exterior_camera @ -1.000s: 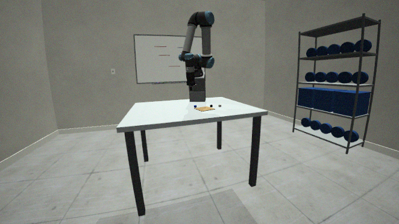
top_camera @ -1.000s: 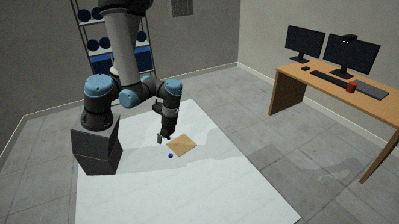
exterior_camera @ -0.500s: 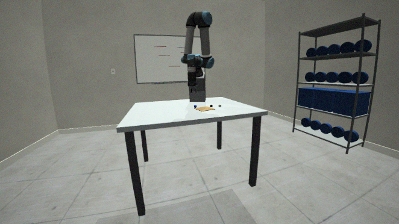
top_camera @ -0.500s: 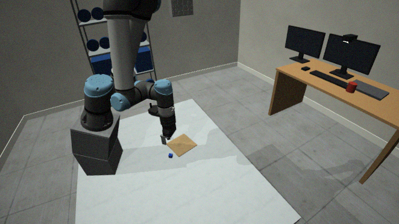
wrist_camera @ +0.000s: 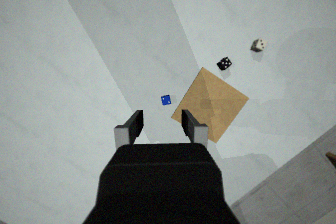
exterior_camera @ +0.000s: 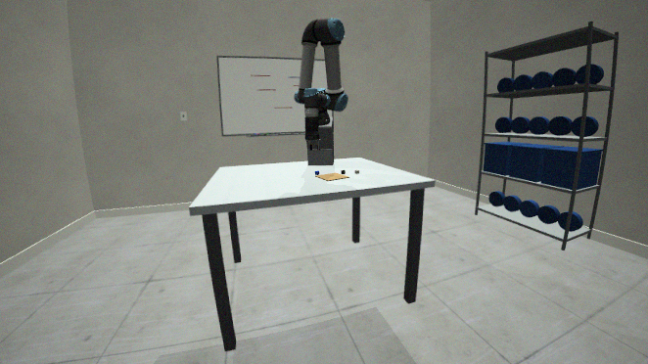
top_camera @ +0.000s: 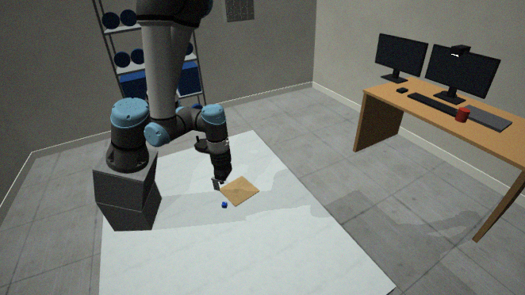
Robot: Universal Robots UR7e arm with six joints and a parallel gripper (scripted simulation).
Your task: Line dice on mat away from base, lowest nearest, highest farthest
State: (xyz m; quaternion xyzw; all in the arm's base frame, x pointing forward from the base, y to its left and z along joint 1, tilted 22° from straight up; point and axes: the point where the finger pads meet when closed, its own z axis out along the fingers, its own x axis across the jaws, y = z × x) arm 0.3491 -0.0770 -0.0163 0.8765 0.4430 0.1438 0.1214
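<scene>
Now: the blue die 10 mm to the left of my hand and 150 mm below it. Round my hand: tan mat (80 mm ahead, 80 mm to the left, 160 mm below); then black die (20 mm ahead, 160 mm to the left, 150 mm below); then white die (30 mm ahead, 240 mm to the left, 150 mm below).
</scene>
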